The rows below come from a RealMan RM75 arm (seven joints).
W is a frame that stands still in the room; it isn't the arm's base.
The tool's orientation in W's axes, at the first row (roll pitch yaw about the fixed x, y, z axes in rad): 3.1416, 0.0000, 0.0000
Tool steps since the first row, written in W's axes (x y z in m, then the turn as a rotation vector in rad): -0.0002, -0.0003, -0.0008, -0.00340, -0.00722, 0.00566; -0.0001, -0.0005, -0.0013, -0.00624, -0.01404, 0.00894; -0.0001, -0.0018, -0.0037, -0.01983, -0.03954, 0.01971; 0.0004, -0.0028, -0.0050, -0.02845, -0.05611, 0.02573; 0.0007, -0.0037, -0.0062, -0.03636, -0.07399, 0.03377; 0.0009, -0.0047, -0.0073, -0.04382, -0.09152, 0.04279; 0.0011, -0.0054, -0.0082, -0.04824, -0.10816, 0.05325; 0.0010, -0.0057, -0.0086, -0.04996, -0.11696, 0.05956; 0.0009, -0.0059, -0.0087, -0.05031, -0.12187, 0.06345; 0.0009, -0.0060, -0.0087, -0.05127, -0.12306, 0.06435; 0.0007, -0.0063, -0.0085, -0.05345, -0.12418, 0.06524; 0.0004, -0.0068, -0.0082, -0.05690, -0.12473, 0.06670; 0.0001, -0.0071, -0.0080, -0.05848, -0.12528, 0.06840
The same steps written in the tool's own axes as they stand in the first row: -0.0002, 0.0003, 0.0008, -0.00340, 0.00722, -0.00566; -0.0001, 0.0005, 0.0013, -0.00624, 0.01404, -0.00894; -0.0001, 0.0018, 0.0037, -0.01983, 0.03954, -0.01971; 0.0004, 0.0028, 0.0050, -0.02845, 0.05611, -0.02573; 0.0007, 0.0037, 0.0062, -0.03636, 0.07399, -0.03377; 0.0009, 0.0047, 0.0073, -0.04382, 0.09152, -0.04279; 0.0011, 0.0054, 0.0082, -0.04824, 0.10816, -0.05325; 0.0010, 0.0057, 0.0086, -0.04996, 0.11696, -0.05956; 0.0009, 0.0059, 0.0087, -0.05031, 0.12187, -0.06345; 0.0009, 0.0060, 0.0087, -0.05127, 0.12306, -0.06435; 0.0007, 0.0063, 0.0085, -0.05345, 0.12418, -0.06524; 0.0004, 0.0068, 0.0082, -0.05690, 0.12473, -0.06670; 0.0001, 0.0071, 0.0080, -0.05848, 0.12528, -0.06840
